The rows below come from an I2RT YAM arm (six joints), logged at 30 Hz.
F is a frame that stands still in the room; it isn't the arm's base.
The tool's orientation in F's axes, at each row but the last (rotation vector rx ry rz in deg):
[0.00 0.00 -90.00]
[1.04 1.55 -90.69]
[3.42 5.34 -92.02]
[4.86 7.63 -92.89]
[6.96 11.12 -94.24]
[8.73 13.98 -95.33]
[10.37 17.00 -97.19]
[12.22 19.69 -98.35]
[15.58 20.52 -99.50]
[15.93 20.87 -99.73]
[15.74 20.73 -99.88]
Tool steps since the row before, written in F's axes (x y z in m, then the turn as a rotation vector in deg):
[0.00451 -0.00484 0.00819 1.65 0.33 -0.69]
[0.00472 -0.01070 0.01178 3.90 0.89 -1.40]
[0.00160 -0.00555 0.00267 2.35 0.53 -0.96]
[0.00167 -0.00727 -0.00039 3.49 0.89 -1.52]
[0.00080 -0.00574 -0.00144 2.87 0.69 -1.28]
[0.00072 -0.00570 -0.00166 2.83 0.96 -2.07]
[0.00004 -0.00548 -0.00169 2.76 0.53 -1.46]
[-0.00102 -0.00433 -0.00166 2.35 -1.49 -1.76]
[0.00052 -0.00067 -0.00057 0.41 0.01 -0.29]
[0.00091 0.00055 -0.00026 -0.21 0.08 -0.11]
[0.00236 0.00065 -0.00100 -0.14 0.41 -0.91]
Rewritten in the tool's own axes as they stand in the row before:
[0.00484 0.00451 0.00819 -0.33 1.65 -0.69]
[0.01030 0.00478 0.01211 -0.90 3.90 -1.40]
[0.00520 0.00173 0.00323 -0.52 2.35 -0.96]
[0.00715 0.00205 0.00066 -0.87 3.49 -1.53]
[0.00582 0.00130 -0.00024 -0.66 2.87 -1.28]
[0.00582 0.00137 -0.00016 -0.73 2.86 -2.12]
[0.00567 0.00088 0.00002 -0.49 2.79 -1.41]
[0.00474 -0.00019 -0.00012 1.56 2.72 -1.02]
[0.00072 0.00068 -0.00026 0.02 0.43 -0.27]
[-0.00058 0.00082 -0.00044 0.01 -0.21 -0.14]
[-0.00068 0.00229 -0.00114 0.00 -0.13 -1.00]

